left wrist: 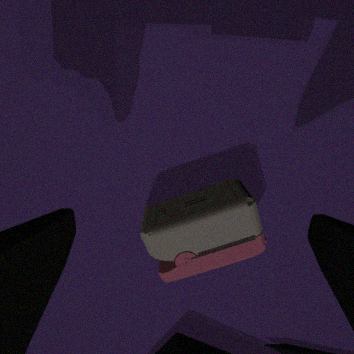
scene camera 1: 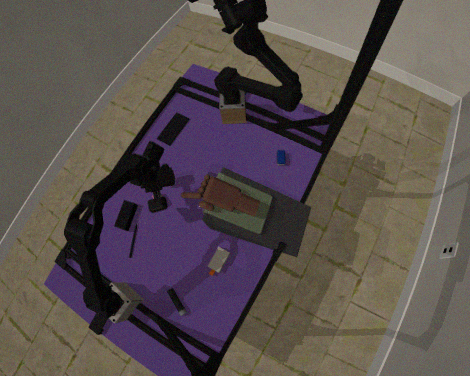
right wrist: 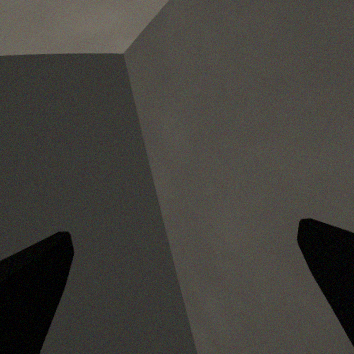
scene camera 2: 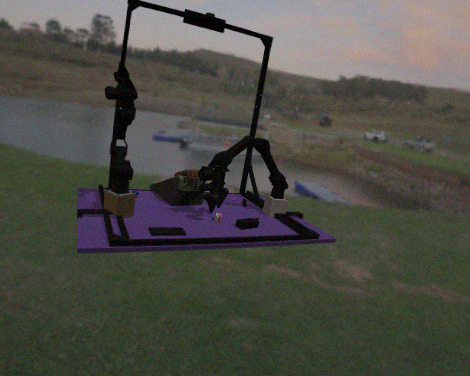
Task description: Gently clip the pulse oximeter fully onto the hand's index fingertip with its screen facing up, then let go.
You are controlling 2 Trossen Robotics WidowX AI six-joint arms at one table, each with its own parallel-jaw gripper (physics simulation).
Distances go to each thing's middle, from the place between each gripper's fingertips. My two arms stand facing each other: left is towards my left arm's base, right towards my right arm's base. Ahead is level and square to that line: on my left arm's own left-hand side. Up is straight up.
Labels:
Right now the grey platform [scene camera 1: 287, 218] is 360 mm behind my left hand, 90 mm to the right of it and 10 mm below it.
Right now the grey platform is 61 cm below my right hand, 42 cm to the left of it and 35 cm behind it.

